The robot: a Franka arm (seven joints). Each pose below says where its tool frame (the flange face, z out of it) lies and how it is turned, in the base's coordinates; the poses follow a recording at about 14 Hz.
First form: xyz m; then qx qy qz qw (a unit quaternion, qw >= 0).
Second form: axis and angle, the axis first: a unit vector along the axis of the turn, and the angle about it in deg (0 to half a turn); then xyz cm. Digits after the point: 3 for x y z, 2 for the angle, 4 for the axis.
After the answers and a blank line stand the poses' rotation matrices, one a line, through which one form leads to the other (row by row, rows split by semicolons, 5 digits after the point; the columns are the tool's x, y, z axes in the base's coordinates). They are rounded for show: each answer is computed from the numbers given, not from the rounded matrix.
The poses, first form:
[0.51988 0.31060 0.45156 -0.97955 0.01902 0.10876 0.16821]
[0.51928 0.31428 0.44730 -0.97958 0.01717 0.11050 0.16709]
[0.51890 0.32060 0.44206 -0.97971 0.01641 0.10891 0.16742]
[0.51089 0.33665 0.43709 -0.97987 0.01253 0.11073 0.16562]
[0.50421 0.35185 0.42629 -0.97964 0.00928 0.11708 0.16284]
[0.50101 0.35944 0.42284 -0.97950 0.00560 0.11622 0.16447]
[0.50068 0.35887 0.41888 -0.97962 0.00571 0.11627 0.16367]
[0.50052 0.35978 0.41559 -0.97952 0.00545 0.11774 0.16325]
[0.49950 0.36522 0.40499 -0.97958 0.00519 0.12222 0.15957]
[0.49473 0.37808 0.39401 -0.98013 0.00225 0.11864 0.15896]
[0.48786 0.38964 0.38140 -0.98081 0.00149 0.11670 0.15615]
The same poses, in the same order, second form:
[-0.9937 0.0193 0.1103 160.63 51.988 31.060 45.156]
[-0.9935 0.0174 0.1121 160.76 51.928 31.428 44.730]
[-0.9937 0.0166 0.1105 160.72 51.890 32.060 44.206]
[-0.9936 0.0127 0.1123 160.93 51.089 33.665 43.709]
[-0.9929 0.0094 0.1187 161.26 50.421 35.185 42.629]
[-0.9930 0.0057 0.1178 161.07 50.101 35.944 42.284]
[-0.9930 0.0058 0.1179 161.16 50.068 35.887 41.888]
[-0.9928 0.0055 0.1193 161.21 50.052 35.978 41.559]
[-0.9923 0.0053 0.1238 161.64 49.950 36.522 40.499]
[-0.9928 0.0023 0.1202 161.71 49.473 37.808 39.401]
[-0.9930 0.0015 0.1181 162.03 48.786 38.964 38.140]

0.97562 -0.07385 -0.20667; -0.00067 -0.94269 0.33368; -0.21947 -0.32540 -0.91975
0.97499 -0.07057 -0.21075; 0.00329 -0.94357 0.33115; -0.22222 -0.32356 -0.91974
0.97574 -0.06862 -0.20791; 0.00431 -0.94340 0.33162; -0.21890 -0.32447 -0.92022
0.97516 -0.06123 -0.21285; 0.01212 -0.94483 0.32735; -0.22115 -0.32180 -0.92062
0.97241 -0.05631 -0.22637; 0.01995 -0.94679 0.32122; -0.23241 -0.31687 -0.91955
0.97292 -0.04920 -0.22583; 0.02726 -0.94584 0.32350; -0.22951 -0.32089 -0.91889
0.97290 -0.04925 -0.22593; 0.02687 -0.94636 0.32200; -0.22967 -0.31934 -0.91939
0.97222 -0.04912 -0.22888; 0.02777 -0.94664 0.32110; -0.23244 -0.31853 -0.91897
0.97007 -0.04917 -0.23779; 0.02884 -0.94902 0.31389; -0.24110 -0.31135 -0.91920
0.97184 -0.04213 -0.23185; 0.03331 -0.94945 0.31214; -0.23328 -0.31107 -0.92131
0.97276 -0.03937 -0.22846; 0.03352 -0.95123 0.30666; -0.22939 -0.30596 -0.92400

